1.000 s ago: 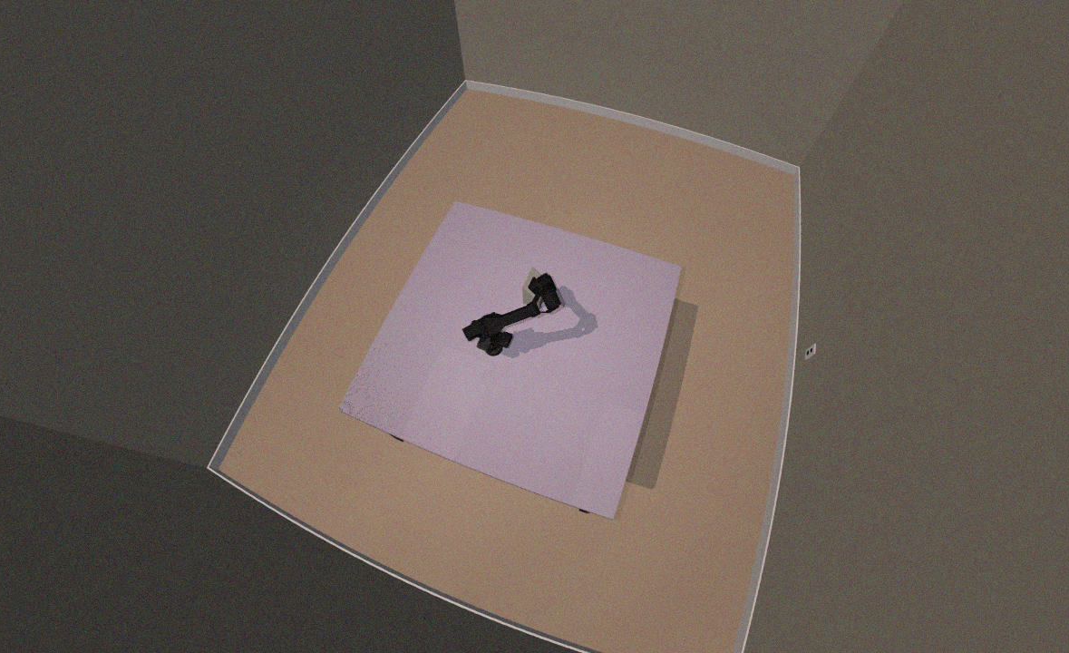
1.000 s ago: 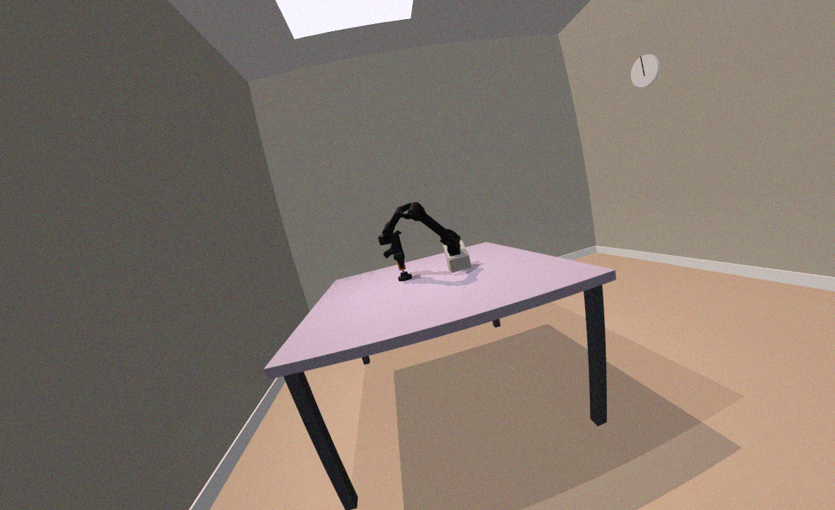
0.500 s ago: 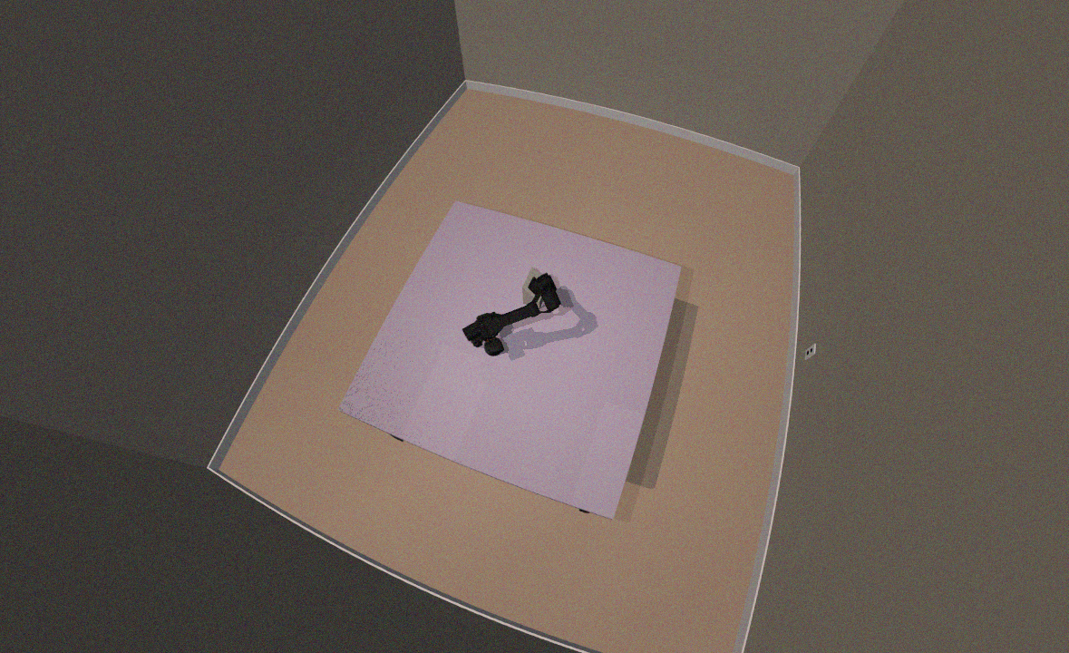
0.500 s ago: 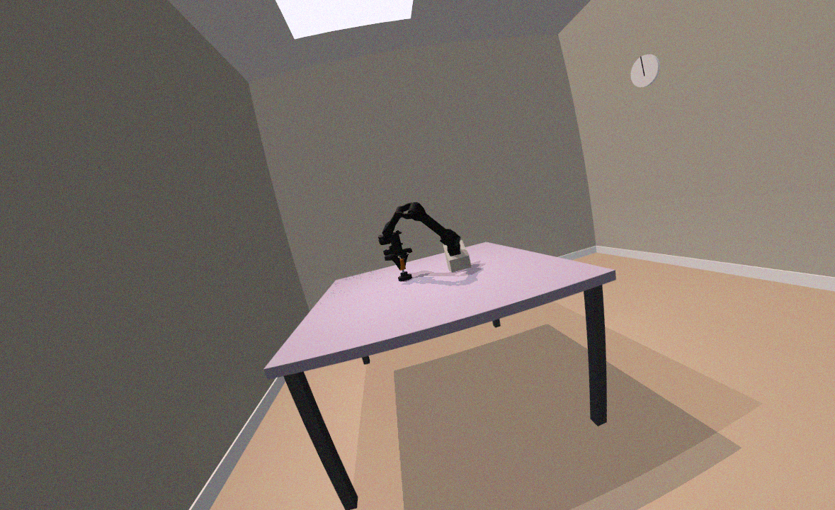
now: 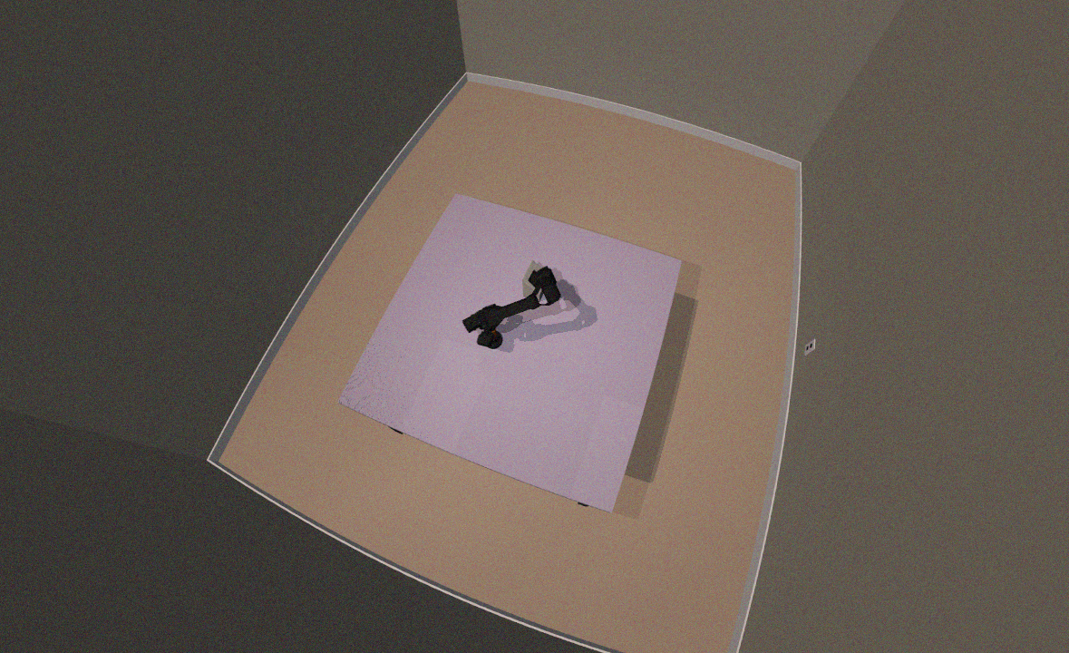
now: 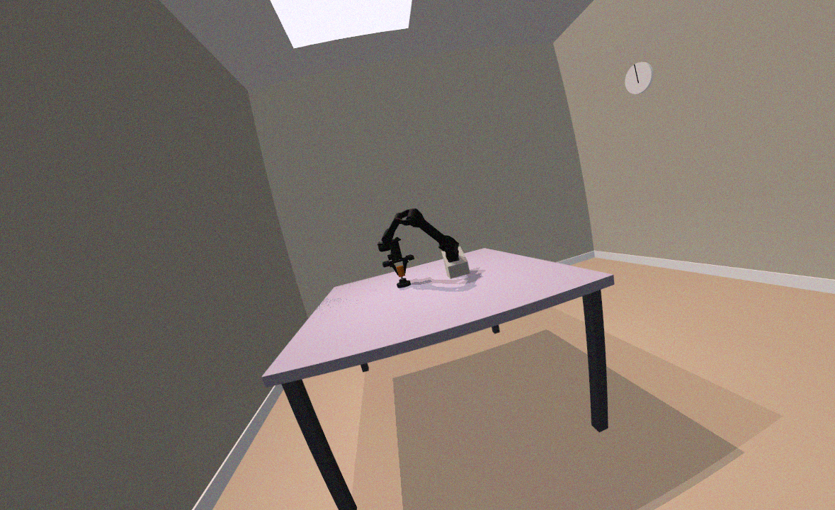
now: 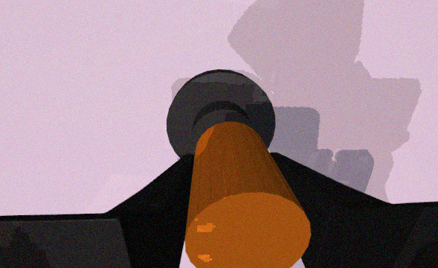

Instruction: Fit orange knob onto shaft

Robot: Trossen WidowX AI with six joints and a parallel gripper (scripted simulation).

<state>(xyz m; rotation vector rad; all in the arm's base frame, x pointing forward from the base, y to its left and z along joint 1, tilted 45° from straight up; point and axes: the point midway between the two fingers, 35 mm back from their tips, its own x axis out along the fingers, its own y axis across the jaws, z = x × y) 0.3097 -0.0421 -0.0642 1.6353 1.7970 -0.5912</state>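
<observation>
My gripper tip is now 3 cm below the orange knob. From my gripper tip the other things lie so: dark round pedestal 4 cm below.
</observation>
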